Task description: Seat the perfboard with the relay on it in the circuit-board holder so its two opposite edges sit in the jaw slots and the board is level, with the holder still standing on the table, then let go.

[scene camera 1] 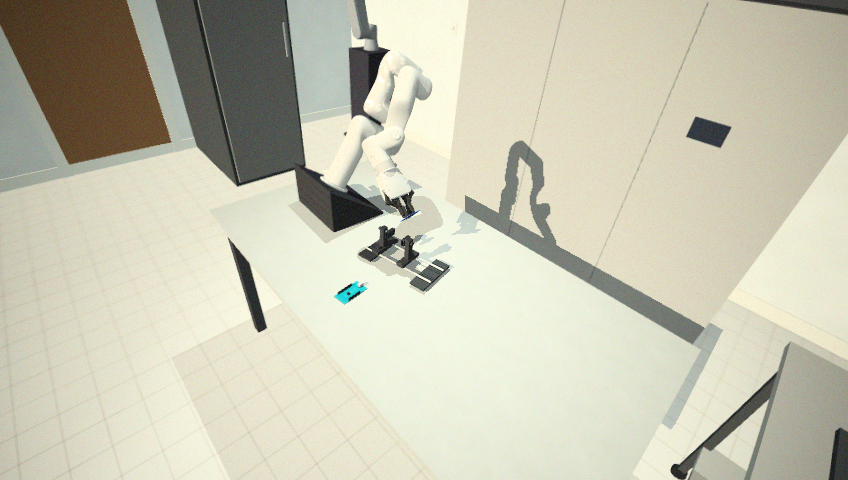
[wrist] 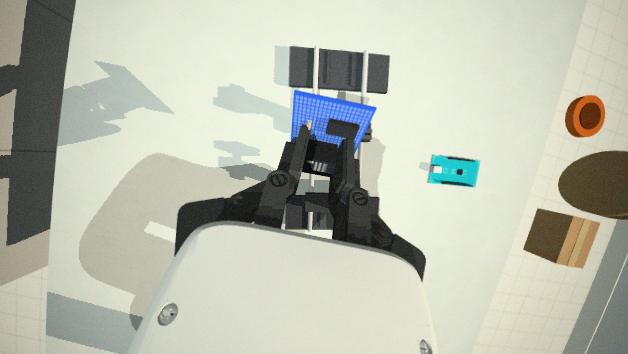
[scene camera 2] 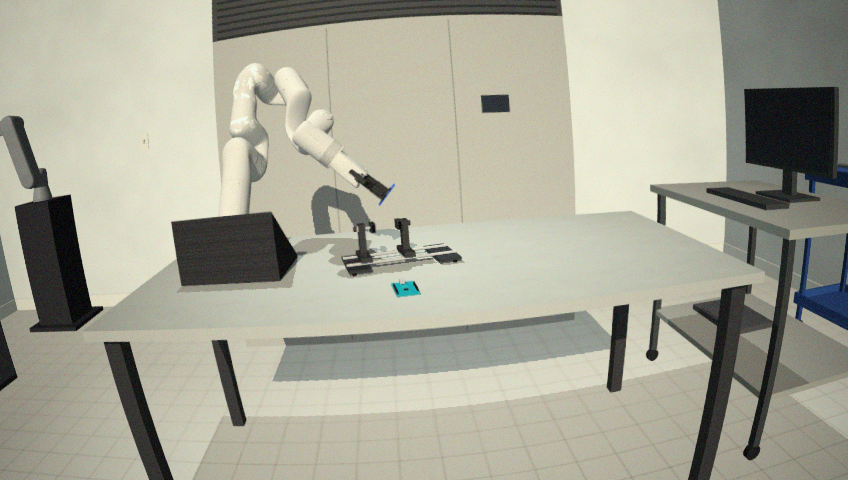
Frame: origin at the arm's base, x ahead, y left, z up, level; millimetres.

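Seen in the pictures: gripper, fingertip midpoint: (scene camera 1: 409, 215) (wrist: 322, 146) (scene camera 2: 385, 194); arm's base, origin of the base link: (scene camera 1: 333, 185) (scene camera 2: 231, 235).
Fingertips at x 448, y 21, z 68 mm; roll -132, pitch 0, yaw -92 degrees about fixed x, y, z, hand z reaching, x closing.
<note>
Pixels of each thing's top centre, then the offset from my fingertips to it. "*": a spot on its surface instead. Level surfaces: height alone.
- blue perfboard, middle of its top: (wrist: 328, 149) (scene camera 2: 383, 184) (scene camera 1: 408, 208) dz +28, dx -3, dy -1 mm
- dark relay block, surface spot: (wrist: 322, 151) * dz +7, dx -4, dy +0 mm
- black circuit-board holder, middle of its top: (wrist: 354, 137) (scene camera 2: 396, 219) (scene camera 1: 404, 237) dz -65, dx +24, dy -40 mm
- table, its level: dz -182 mm
- cyan circuit board, middle of its top: (scene camera 2: 404, 283) (wrist: 459, 172) (scene camera 1: 350, 289) dz -169, dx +25, dy -278 mm
The blue perfboard (scene camera 1: 410, 215) (scene camera 2: 386, 194) (wrist: 325, 106) is in the air, steeply tilted in scene camera 2 and clear of the jaws. My gripper (scene camera 1: 407, 212) (scene camera 2: 381, 192) (wrist: 322, 146) is shut on the dark relay block (wrist: 322, 151) on the board. The fingers hide part of the relay. The black circuit-board holder (scene camera 1: 407, 252) (scene camera 2: 404, 237) (wrist: 340, 70) stands upright on the table (scene camera 1: 505, 356) (scene camera 2: 565, 261), with two jaw posts on twin rails. In scene camera 2 the board hangs higher than the jaw tops; in the wrist view it covers part of the holder.
A cyan circuit board (scene camera 1: 349, 292) (scene camera 2: 405, 289) (wrist: 453, 171) lies flat on the table beside the holder, on the side away from the wall panels. The black wedge-shaped arm base (scene camera 1: 333, 205) (scene camera 2: 232, 249) stands near the holder's other end. A desk with a monitor (scene camera 2: 791, 130) stands at the right.
</note>
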